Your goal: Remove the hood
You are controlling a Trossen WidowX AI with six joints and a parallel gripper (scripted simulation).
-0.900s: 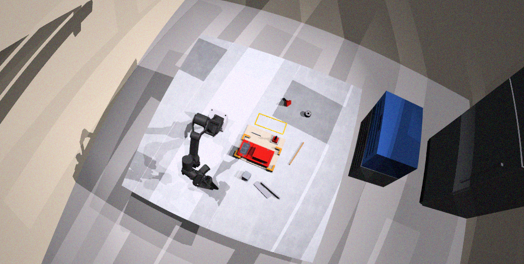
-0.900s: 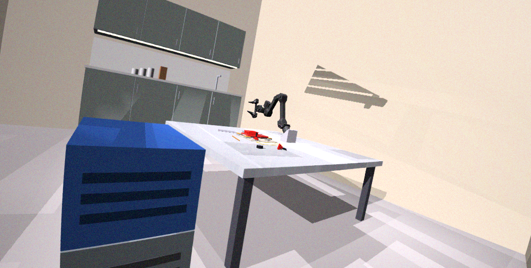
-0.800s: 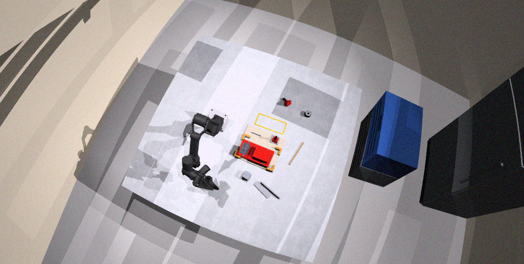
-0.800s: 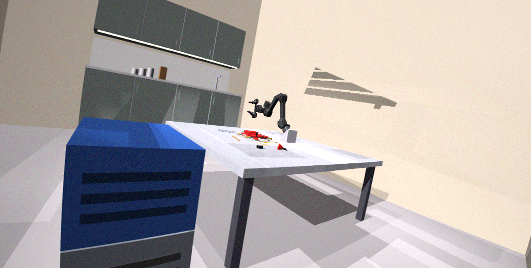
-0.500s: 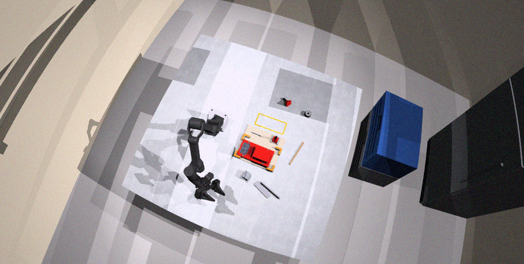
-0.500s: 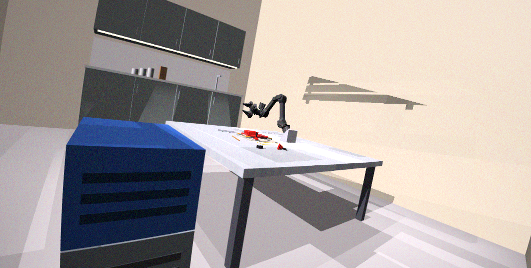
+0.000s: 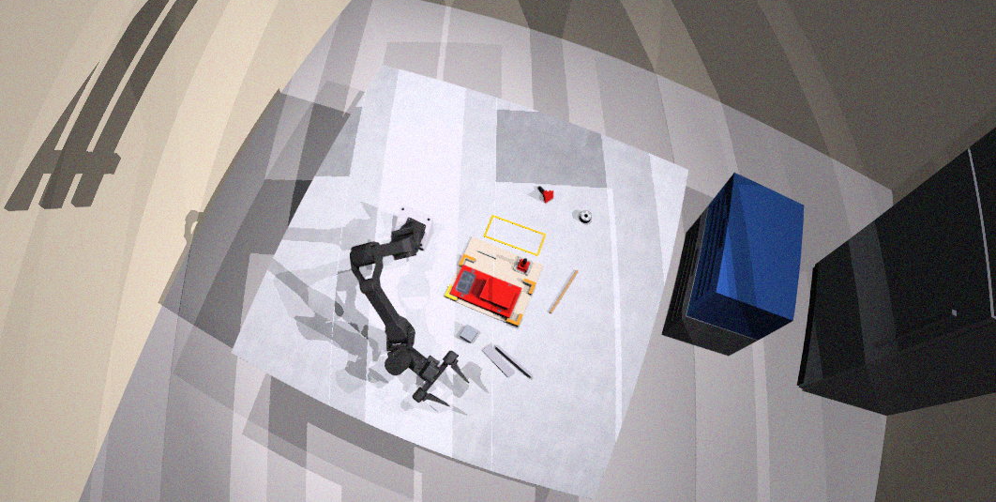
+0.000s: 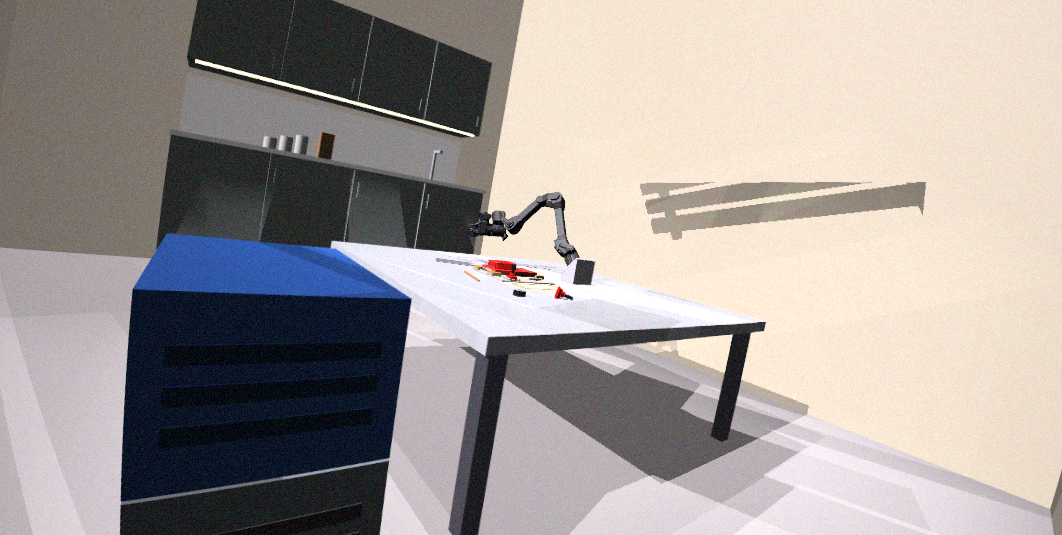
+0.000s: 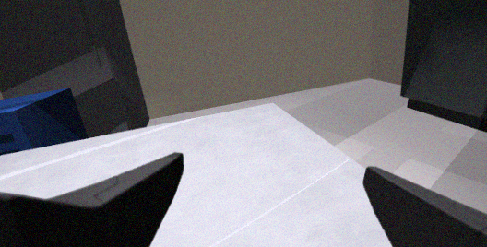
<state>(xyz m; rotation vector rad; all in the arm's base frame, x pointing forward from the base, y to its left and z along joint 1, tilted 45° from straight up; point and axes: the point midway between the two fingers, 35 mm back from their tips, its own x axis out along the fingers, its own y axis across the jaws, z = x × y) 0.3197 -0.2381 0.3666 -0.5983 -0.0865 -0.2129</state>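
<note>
My gripper tip is now 100 mm short of the dark rod, 190 mm to the right of it and 140 mm above it. Also, from my gripper tip: orange stick (160 mm ahead, 470 mm to the left, 140 mm below); then grey block (60 mm behind, 210 mm to the left, 130 mm below); then grey flat bar (60 mm ahead, 170 mm to the left, 140 mm below).
</note>
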